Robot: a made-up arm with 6 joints. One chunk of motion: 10 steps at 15 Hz.
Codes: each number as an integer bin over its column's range. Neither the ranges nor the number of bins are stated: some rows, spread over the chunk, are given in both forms.
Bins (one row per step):
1: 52 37 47 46 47 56
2: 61 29 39 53 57 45
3: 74 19 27 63 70 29
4: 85 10 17 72 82 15
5: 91 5 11 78 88 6
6: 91 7 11 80 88 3
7: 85 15 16 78 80 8
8: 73 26 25 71 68 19
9: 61 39 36 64 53 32
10: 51 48 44 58 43 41
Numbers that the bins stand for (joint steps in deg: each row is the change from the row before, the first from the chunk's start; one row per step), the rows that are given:
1: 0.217 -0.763 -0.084 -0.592 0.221 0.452
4: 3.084 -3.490 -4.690 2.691 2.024 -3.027
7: 3.084 -2.985 -4.843 3.448 1.921 -3.621
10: 0.130 0.348 -0.544 0.923 0.015 -0.821
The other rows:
2: 0.999 -1.571 -1.312 0.292 0.736 -0.482
3: 2.128 -2.581 -3.155 1.555 1.406 -1.839
5: 3.605 -3.995 -5.611 3.448 2.333 -3.791
6: 3.605 -3.793 -5.611 3.701 2.333 -4.045
8: 2.041 -1.874 -3.462 2.565 1.303 -2.688
9: 0.999 -0.561 -1.773 1.681 0.530 -1.585

